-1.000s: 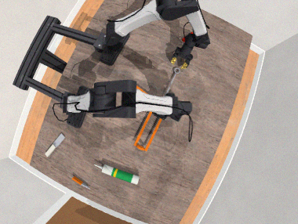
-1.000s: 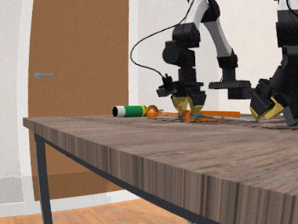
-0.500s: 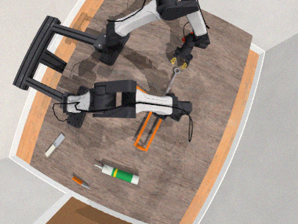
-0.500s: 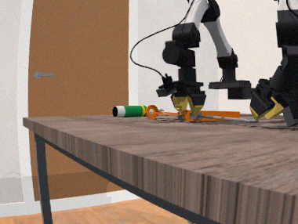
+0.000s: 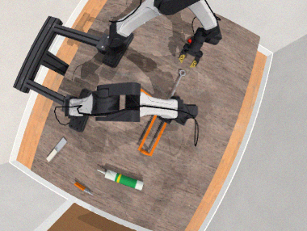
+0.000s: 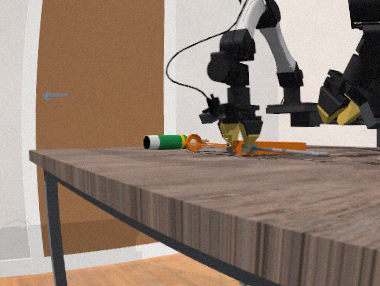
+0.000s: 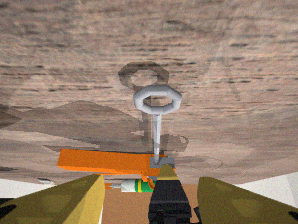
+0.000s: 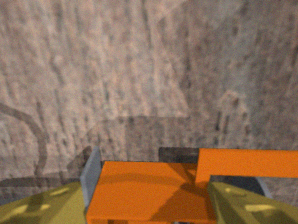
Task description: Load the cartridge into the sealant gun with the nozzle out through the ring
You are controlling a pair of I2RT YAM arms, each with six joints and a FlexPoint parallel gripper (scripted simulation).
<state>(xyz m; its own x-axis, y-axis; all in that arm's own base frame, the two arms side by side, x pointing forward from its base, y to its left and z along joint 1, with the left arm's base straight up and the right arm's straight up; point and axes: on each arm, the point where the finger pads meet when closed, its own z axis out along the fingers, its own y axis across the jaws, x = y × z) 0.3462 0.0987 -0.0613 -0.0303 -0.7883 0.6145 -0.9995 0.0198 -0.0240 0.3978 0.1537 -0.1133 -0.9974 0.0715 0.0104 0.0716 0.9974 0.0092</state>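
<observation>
Right now the grey thumb plate is 30 mm to the left of my right hand, 10 mm below it and 10 mm behind it. From my right hand the other things lie so: orange sealant gun 50 mm behind, 10 mm below; then white cartridge 460 mm to the right, 60 mm behind, 10 mm below; then grey plunger rod 100 mm to the left, 20 mm behind, 10 mm below.
</observation>
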